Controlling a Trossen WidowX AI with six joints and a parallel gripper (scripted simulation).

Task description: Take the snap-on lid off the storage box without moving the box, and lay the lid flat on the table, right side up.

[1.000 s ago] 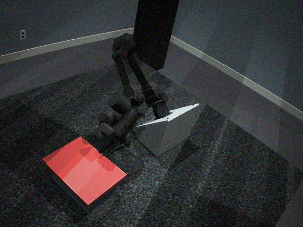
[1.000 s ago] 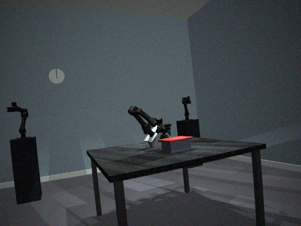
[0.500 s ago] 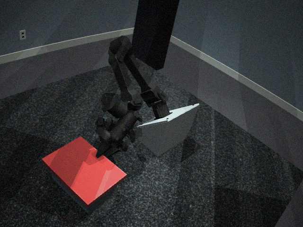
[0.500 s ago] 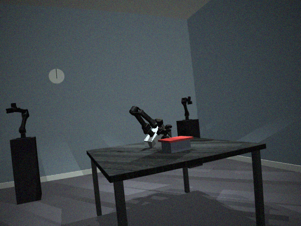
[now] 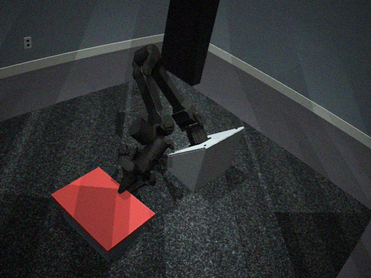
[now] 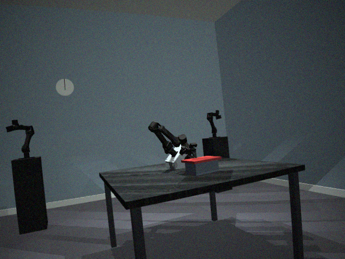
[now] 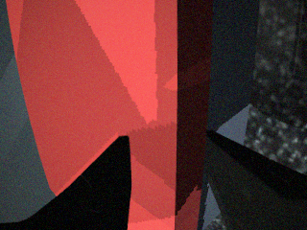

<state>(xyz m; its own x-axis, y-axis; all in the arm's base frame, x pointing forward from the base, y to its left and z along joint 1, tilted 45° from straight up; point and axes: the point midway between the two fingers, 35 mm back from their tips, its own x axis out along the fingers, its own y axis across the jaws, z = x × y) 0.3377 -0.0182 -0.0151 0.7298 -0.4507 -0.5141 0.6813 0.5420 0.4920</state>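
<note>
My gripper tip is 80 mm short of the red lid, 10 mm to the right of it and 10 mm below it. Round my gripper tip: storage box: 70 mm ahead, 40 mm below, 10 mm to the left.
</note>
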